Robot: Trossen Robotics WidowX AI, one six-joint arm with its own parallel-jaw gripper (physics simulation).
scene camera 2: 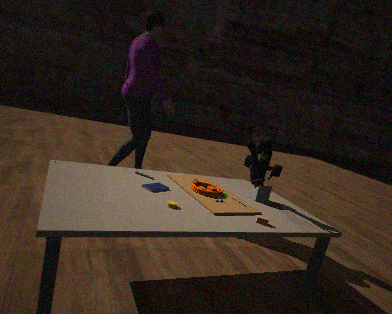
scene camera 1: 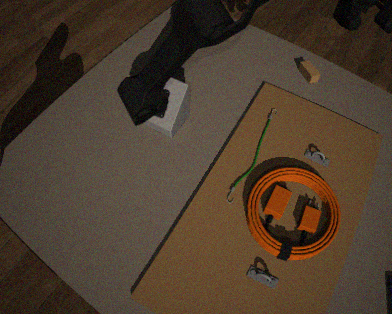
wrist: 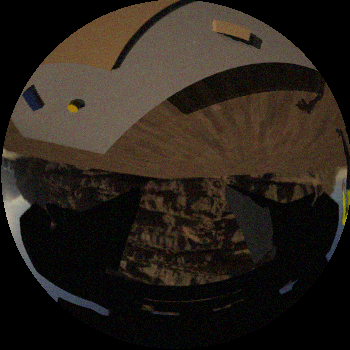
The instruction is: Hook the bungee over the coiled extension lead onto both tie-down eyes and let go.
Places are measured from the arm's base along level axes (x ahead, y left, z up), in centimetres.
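Pixels of known places: gripper, between the fingertips: [scene camera 2: 259,176] [wrist: 183,190]; arm's base, origin of its link: [scene camera 2: 260,190] [scene camera 1: 154,100].
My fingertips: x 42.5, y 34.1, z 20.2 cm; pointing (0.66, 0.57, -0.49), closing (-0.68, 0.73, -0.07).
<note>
Ahead of a thing's pixels: the offset from my fingertips to its top centre. Level surfaces: height alone.
The green bungee {dx -17.8, dy -33.4, dz -24.8 cm} [scene camera 1: 259,145] [scene camera 2: 235,198] lies slightly bent on the wooden board {dz -25.4 cm} [scene camera 1: 200,240] [scene camera 2: 240,209], beside the coil, with a metal hook at each end. The orange coiled extension lead {dx -4.5, dy -43.9, dz -22.4 cm} [scene camera 1: 253,220] [scene camera 2: 207,193] lies flat on the board between two metal tie-down eyes. One eye {dx -3.6, dy -28.3, dz -22.7 cm} [scene camera 1: 318,156] is towards the upper right of scene camera 1, the other eye {dx -5.0, dy -58.7, dz -22.7 cm} [scene camera 1: 263,278] at the lower middle. Both hooks are apart from the eyes. My gripper [wrist: 183,190] is open, its dark fingers wide apart with nothing between them. It is away from the bungee.
A pale block [scene camera 1: 181,112] [scene camera 2: 261,194] stands by the arm's base. A small wooden block {dx -13.1, dy -1.7, dz -23.6 cm} [scene camera 1: 309,71] [scene camera 2: 262,220] [wrist: 232,30], a yellow piece {dx +30.4, dy -24.8, dz -24.7 cm} [scene camera 2: 172,205] [wrist: 73,107], a blue flat item {dx +28.2, dy -50.2, dz -25.4 cm} [scene camera 2: 155,187] [wrist: 34,98] and a pen-like item {dx +26.4, dy -72.1, dz -25.4 cm} [scene camera 2: 144,175] lie on the table. A person [scene camera 2: 142,65] is behind it.
</note>
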